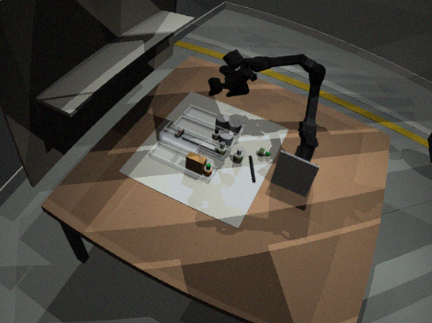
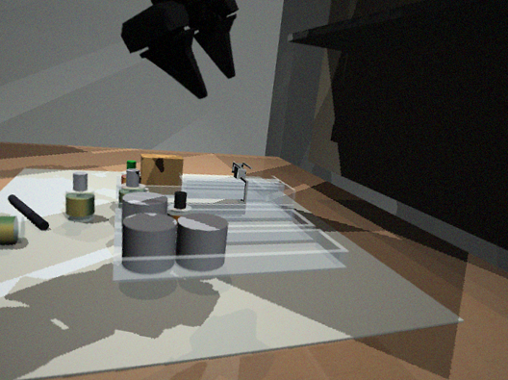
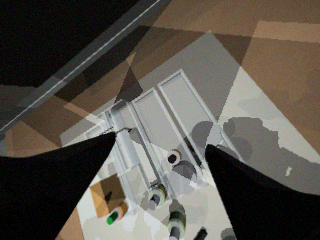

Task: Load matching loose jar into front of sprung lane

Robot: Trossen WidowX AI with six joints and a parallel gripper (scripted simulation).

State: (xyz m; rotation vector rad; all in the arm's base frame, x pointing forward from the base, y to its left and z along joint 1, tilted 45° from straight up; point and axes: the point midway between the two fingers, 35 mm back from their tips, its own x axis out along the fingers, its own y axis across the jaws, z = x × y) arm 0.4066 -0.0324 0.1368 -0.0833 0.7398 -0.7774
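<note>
My gripper tip is 23 cm past the black stick, 20 cm above it and 13 cm to the right of it. Round my gripper tip: pusher plate: 16 cm below, 14 cm to the left, 2 cm ahead; clear rack: 19 cm below, 14 cm to the left, 6 cm ahead; brown box: 24 cm to the left, 17 cm below, 2 cm behind.
</note>
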